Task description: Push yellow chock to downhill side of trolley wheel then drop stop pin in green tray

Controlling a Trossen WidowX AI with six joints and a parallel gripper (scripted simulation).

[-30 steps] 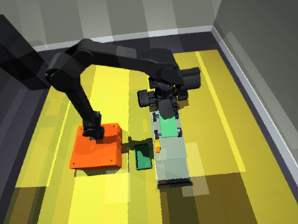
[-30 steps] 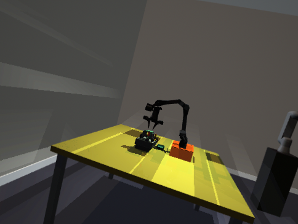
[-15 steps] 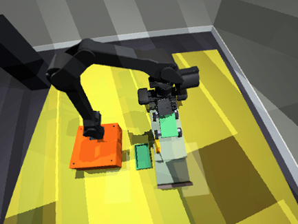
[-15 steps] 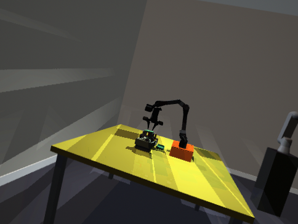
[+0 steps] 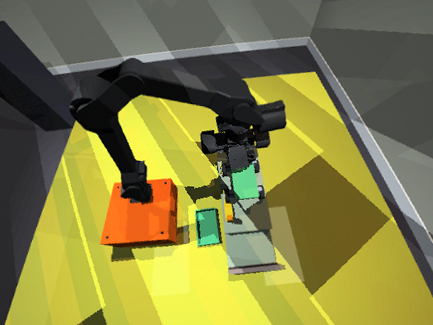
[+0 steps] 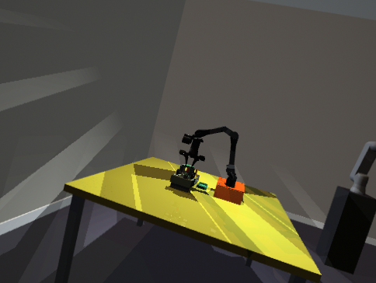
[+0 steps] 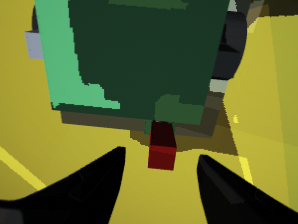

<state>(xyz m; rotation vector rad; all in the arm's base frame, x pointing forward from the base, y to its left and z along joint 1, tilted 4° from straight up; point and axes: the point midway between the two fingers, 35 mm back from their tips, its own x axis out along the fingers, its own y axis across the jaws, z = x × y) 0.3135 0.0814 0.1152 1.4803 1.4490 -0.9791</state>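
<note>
Now: gripper tip 1 cm to the right of the red-headed stop pin and 4 cm above it. From my gripper tip the other things lie so: trolley: 2 cm ahead, 9 cm to the right, 6 cm below; then green tray: 11 cm behind, 21 cm to the right, 17 cm below; then yellow chock: 4 cm behind, 18 cm to the right, 8 cm below.
</note>
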